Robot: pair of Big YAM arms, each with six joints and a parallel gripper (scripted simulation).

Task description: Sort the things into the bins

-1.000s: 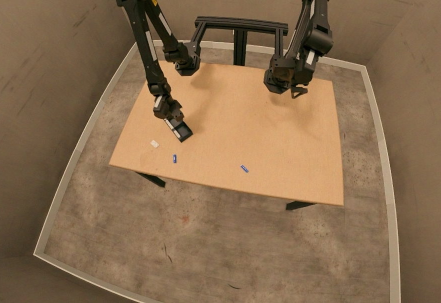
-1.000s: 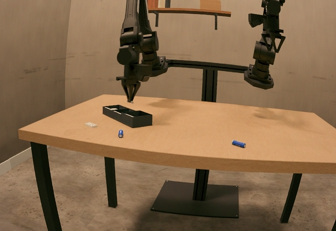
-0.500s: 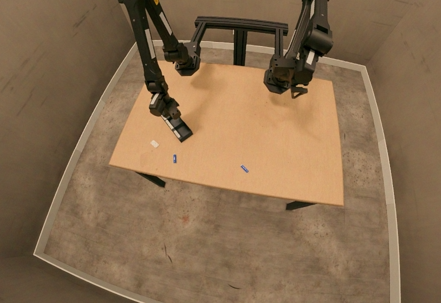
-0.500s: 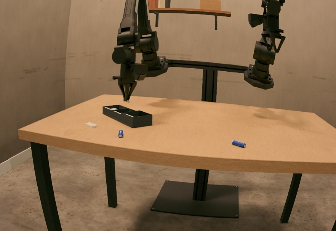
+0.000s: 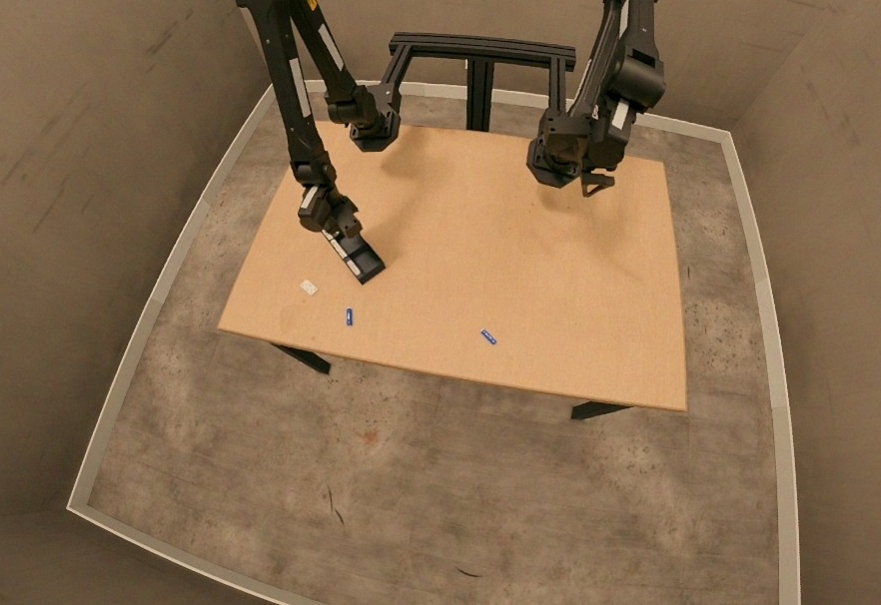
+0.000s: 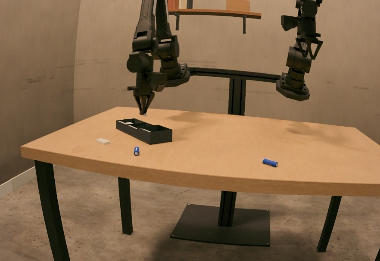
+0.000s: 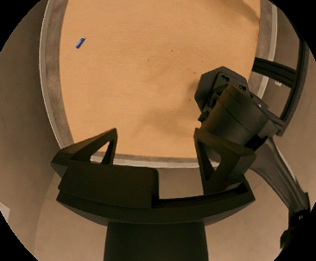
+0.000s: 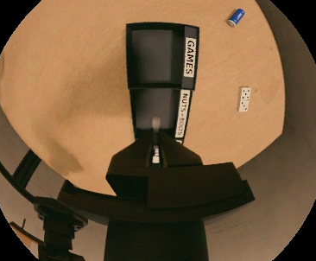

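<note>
My right gripper is now 10 mm short of the black bin tray and 60 mm above it. The rest, counted from my right hand: green die: 80 mm behind, 120 mm to the right, 70 mm below; then eraser: 50 mm behind, 70 mm to the right, 60 mm below; then white bolt: right at my right hand.
</note>
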